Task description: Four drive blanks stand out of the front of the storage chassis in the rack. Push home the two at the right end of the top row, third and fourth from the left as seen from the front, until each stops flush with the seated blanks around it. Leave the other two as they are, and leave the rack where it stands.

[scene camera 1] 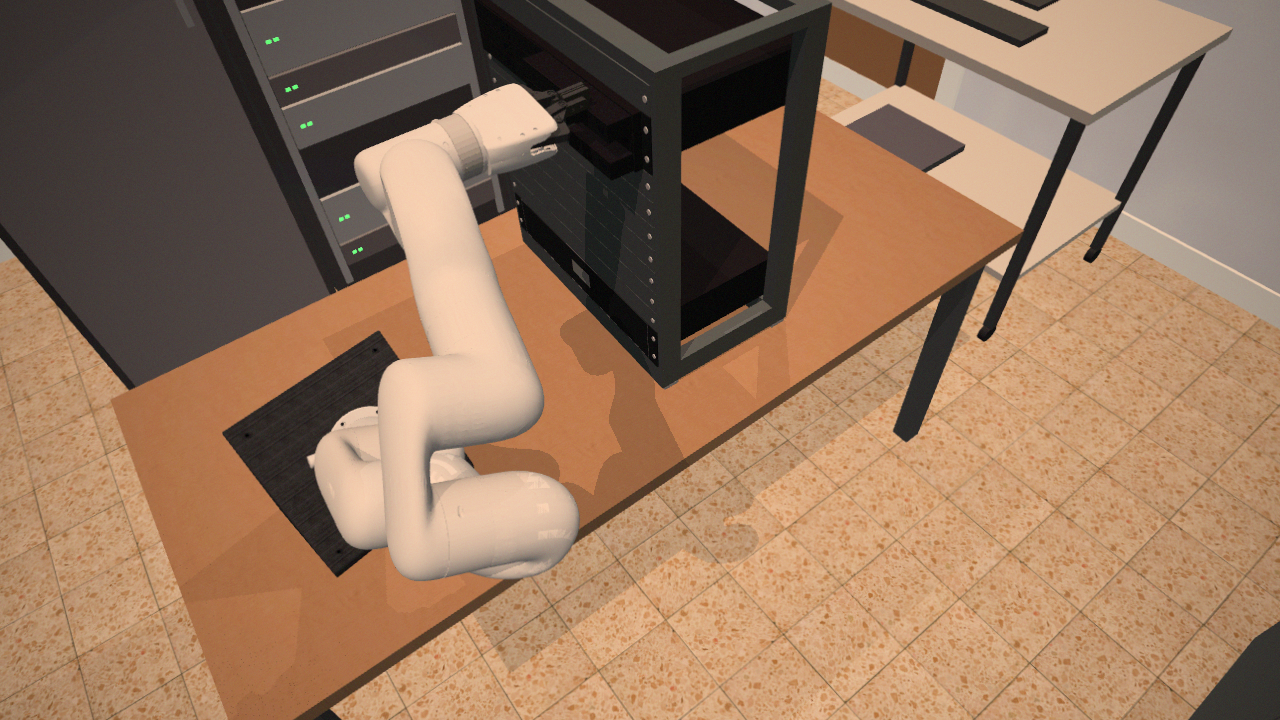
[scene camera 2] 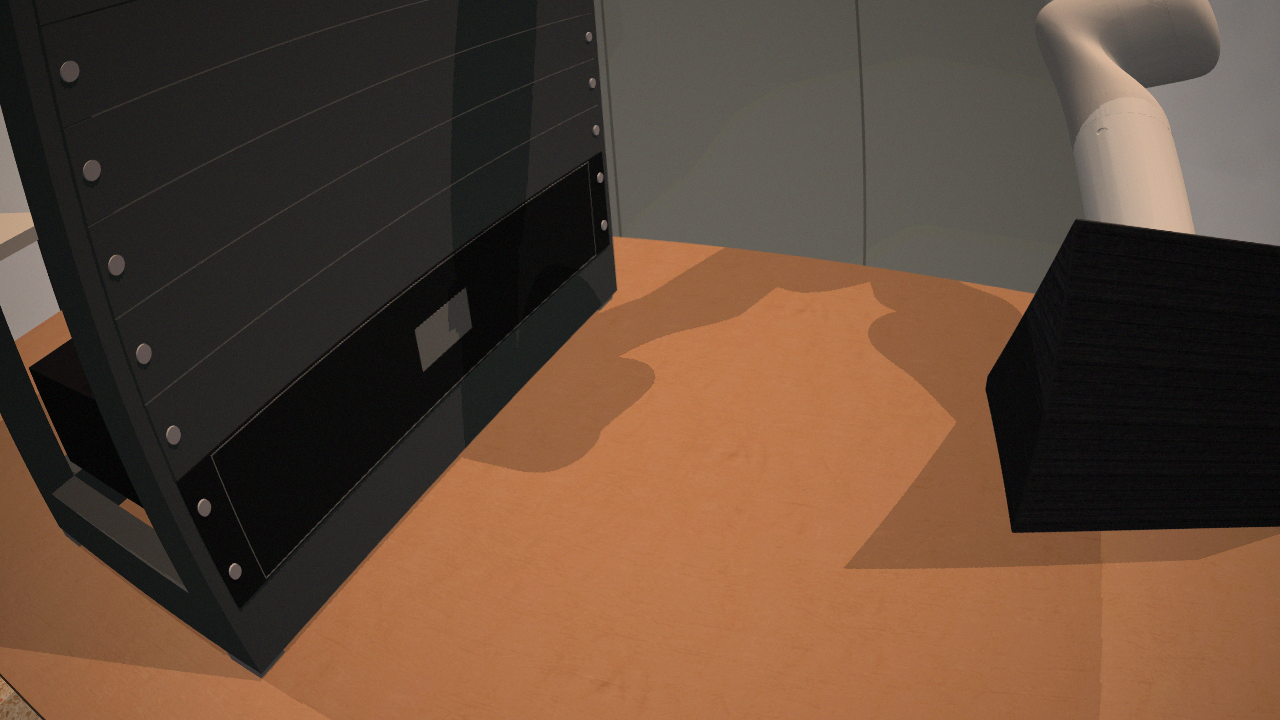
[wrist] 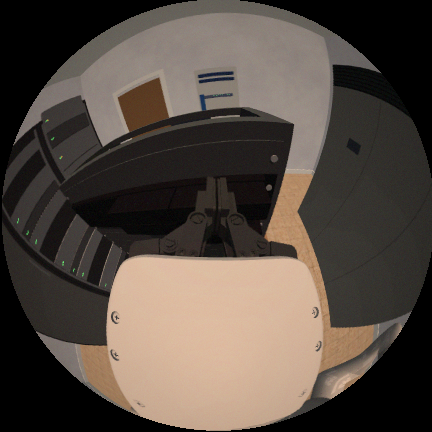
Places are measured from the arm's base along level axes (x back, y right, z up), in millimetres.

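Where they show: gripper, fingertip midpoint: [scene camera 1: 585, 94] [wrist: 214, 189]; arm's base at its link origin: [scene camera 2: 1153, 328].
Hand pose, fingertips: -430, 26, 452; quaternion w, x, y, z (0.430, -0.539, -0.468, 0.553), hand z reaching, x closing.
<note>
Each offset is from my fingertips to the centre of the thing, as dx, dy, dz. Level surfaces: height alone.
The black storage chassis [scene camera 1: 733, 102] [wrist: 90, 212] sits high in the open dark rack [scene camera 1: 666, 223] [scene camera 2: 402, 488] [wrist: 225, 131]. In scene camera 1, one dark drive blank {-55, +1, -29} [scene camera 1: 610, 118] stands out near the right end of the chassis front, and another blank {-55, +1, -87} [scene camera 1: 614, 161] stands out below it. Other blanks are hard to separate in the dark and behind the gripper. My gripper [scene camera 1: 581, 91] [wrist: 214, 189] is shut and empty, its fingertips at the upper part of the chassis front, just left of the upper blank. Contact cannot be told. The chassis front does not show in scene camera 2.
The rack stands on the brown table {dz -560} [scene camera 1: 859, 241] [scene camera 2: 716, 537]. A black unit [scene camera 2: 384, 385] fills its bottom. My arm's base is on a black plate [scene camera 1: 286, 447]. A server cabinet [scene camera 1: 384, 116] stands behind on the left, and a pale bench [scene camera 1: 1118, 62] stands at right.
</note>
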